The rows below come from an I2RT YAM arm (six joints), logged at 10 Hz.
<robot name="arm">
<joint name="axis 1" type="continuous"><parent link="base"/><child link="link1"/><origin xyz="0.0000 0.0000 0.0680" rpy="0.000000 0.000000 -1.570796"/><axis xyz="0 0 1"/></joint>
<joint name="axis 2" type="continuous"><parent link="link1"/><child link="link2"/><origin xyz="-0.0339 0.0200 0.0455" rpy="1.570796 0.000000 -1.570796"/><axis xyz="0 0 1"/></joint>
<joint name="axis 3" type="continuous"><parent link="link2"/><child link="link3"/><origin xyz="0.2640 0.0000 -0.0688" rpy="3.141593 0.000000 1.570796"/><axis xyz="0 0 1"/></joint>
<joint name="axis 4" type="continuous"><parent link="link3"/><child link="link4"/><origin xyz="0.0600 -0.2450 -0.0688" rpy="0.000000 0.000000 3.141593"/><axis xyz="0 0 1"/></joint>
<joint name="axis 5" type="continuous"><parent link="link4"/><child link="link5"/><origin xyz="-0.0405 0.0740 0.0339" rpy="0.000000 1.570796 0.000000"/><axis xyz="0 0 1"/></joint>
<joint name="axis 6" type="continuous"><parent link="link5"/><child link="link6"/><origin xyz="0.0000 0.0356 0.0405" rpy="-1.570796 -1.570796 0.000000"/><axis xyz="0 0 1"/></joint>
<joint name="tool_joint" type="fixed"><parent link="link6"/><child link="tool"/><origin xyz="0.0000 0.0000 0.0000"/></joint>
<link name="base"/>
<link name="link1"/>
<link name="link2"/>
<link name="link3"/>
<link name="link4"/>
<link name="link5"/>
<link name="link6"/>
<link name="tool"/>
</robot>
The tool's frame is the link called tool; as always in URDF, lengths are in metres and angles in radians. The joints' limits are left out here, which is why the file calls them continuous.
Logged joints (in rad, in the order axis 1, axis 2, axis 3, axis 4, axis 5, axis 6), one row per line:
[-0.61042, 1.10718, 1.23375, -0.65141, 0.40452, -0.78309]
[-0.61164, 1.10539, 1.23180, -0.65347, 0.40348, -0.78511]
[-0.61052, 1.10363, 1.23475, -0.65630, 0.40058, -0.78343]
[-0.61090, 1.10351, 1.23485, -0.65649, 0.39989, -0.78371]
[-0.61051, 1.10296, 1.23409, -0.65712, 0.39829, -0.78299]
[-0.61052, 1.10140, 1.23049, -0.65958, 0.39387, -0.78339]
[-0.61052, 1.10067, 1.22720, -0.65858, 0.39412, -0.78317]
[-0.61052, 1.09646, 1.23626, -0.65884, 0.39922, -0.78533]
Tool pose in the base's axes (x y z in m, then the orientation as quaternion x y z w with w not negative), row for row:
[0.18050, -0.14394, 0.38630, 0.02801, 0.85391, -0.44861, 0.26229]
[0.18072, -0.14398, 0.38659, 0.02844, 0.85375, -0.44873, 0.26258]
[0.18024, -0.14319, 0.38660, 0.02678, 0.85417, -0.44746, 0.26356]
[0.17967, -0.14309, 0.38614, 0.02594, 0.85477, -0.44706, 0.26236]
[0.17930, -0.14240, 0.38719, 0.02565, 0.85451, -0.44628, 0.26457]
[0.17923, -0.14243, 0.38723, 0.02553, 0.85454, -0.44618, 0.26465]
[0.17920, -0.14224, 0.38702, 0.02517, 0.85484, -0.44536, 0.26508]
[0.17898, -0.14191, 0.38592, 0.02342, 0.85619, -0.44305, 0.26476]
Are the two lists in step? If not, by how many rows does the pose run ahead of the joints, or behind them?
The pose runs 2 rows behind the joints: the pose in row i belongs to the joints in row i - 2.
